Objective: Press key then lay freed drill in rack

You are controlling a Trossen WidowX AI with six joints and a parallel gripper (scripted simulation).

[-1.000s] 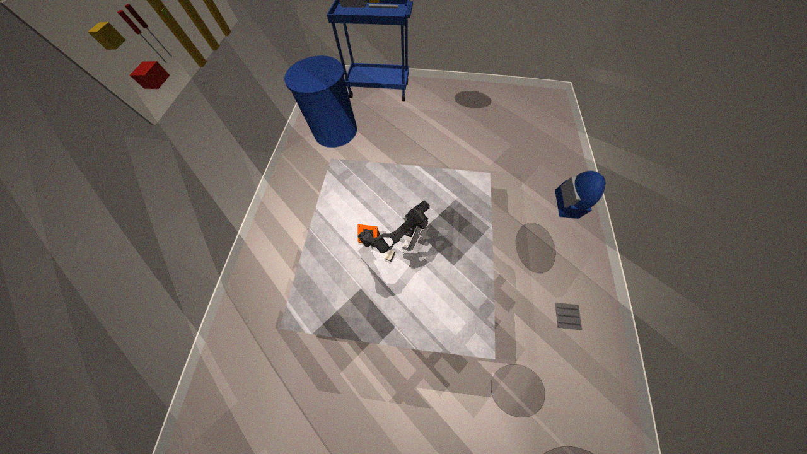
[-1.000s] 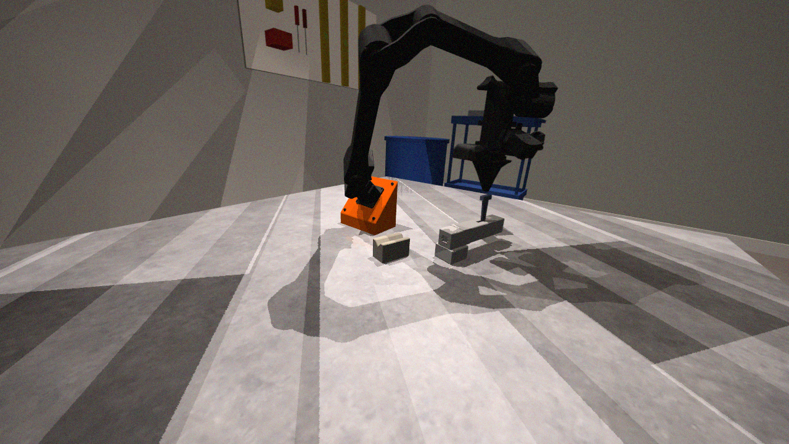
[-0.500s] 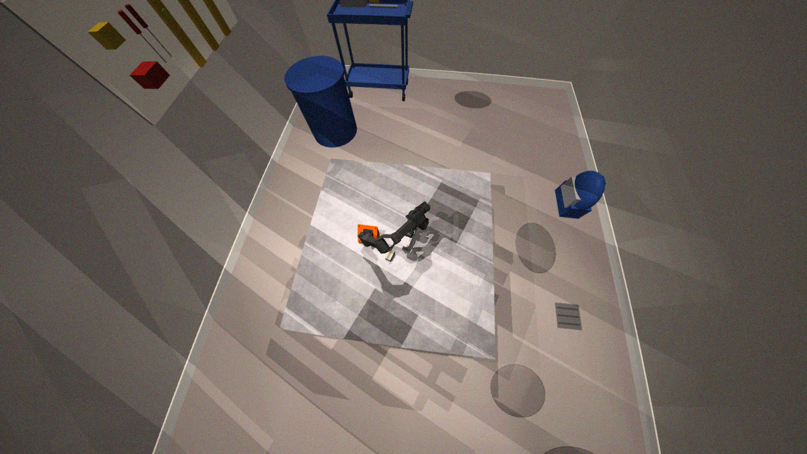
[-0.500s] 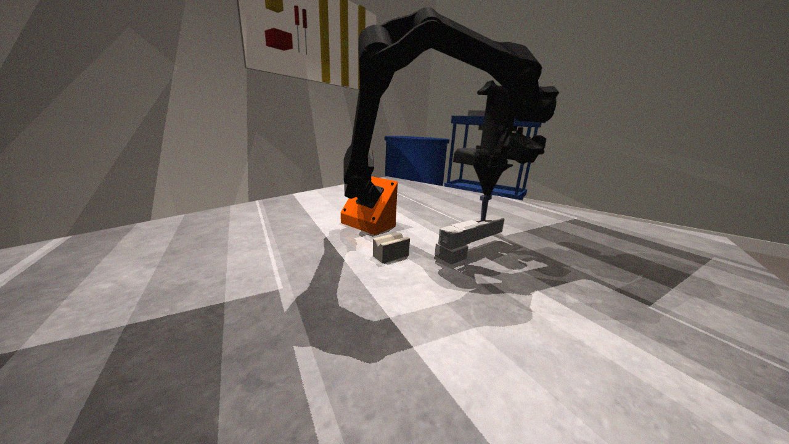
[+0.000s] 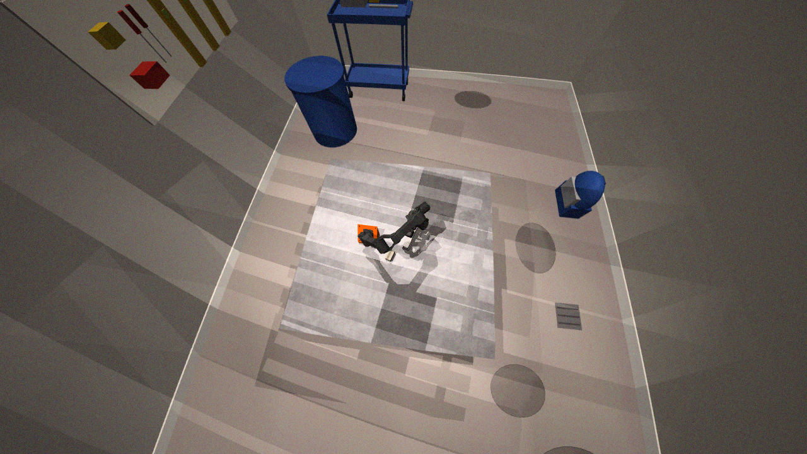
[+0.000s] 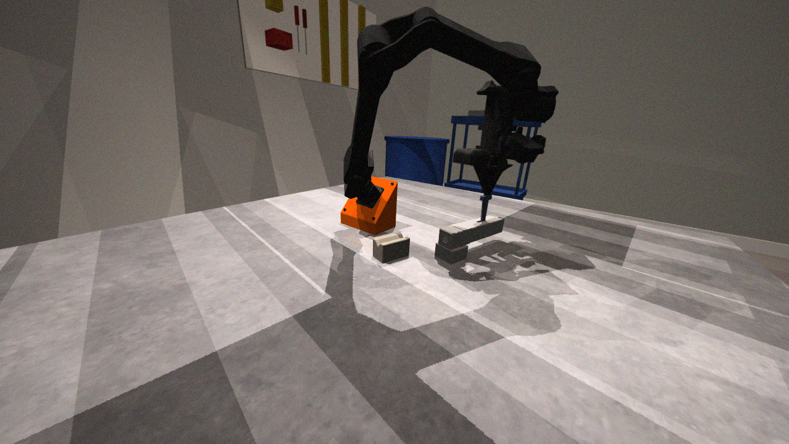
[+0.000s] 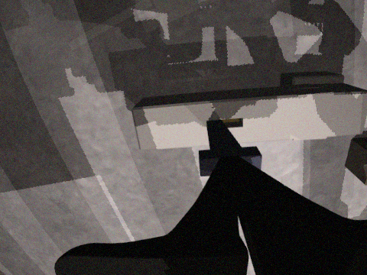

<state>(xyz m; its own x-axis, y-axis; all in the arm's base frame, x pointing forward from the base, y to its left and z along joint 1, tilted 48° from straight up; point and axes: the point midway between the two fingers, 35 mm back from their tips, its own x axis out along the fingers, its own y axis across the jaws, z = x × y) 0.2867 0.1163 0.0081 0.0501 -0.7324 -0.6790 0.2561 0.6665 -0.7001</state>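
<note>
The blue key is 30 mm below my gripper tip. Round my gripper tip: drill (10 mm behind, 50 mm to the right, 80 mm below); rack (120 mm behind, 180 mm to the right, 110 mm below).
</note>
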